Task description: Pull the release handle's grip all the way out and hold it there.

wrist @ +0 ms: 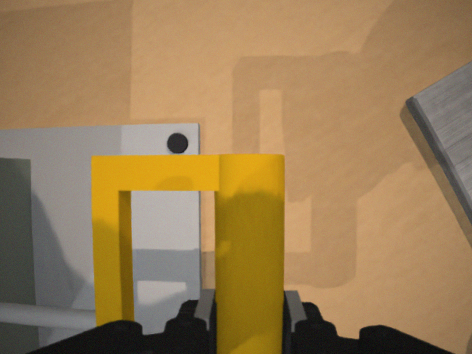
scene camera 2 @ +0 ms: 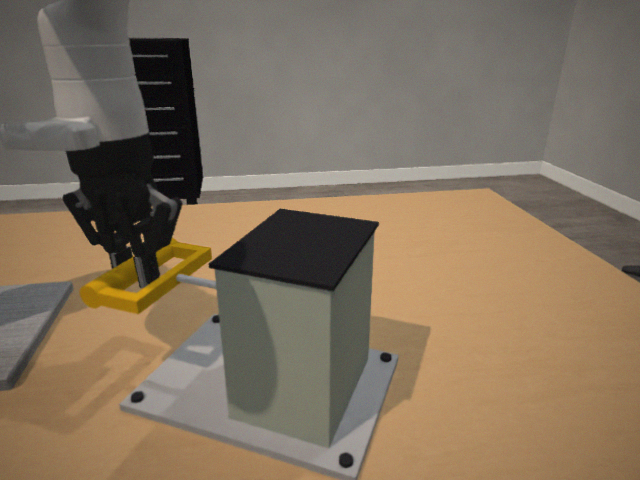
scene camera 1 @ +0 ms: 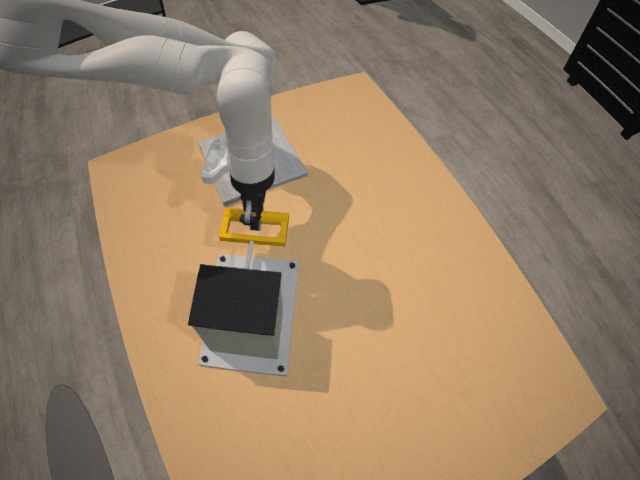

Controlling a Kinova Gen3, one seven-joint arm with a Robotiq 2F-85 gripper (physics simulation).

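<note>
The release handle's yellow rectangular grip [scene camera 1: 253, 239] [scene camera 2: 196, 260] [wrist: 250, 225] stands out from the housing [scene camera 1: 237, 299] [scene camera 2: 279, 351] [wrist: 15, 225], a pale green box with a black top. A length of thin grey rod [scene camera 1: 249, 255] [scene camera 2: 196, 281] [wrist: 50, 314] shows between the grip and the housing. My gripper [scene camera 1: 251, 222] [scene camera 2: 131, 268] [wrist: 249, 312] points down and is shut on the grip's thick round outer bar, one finger on each side. The grip is above the table and looks about level. The bar's lower end is out of the wrist view.
The housing stands on a light grey base plate [scene camera 1: 288, 315] [scene camera 2: 180, 408] [wrist: 75, 145] with black bolts. A grey slab [scene camera 1: 289, 160] [scene camera 2: 31, 320] [wrist: 450, 130] lies on the orange table [scene camera 1: 439, 310], on the grip's far side from the housing. A black cabinet [scene camera 1: 610, 67] [scene camera 2: 170, 118] stands beyond the table.
</note>
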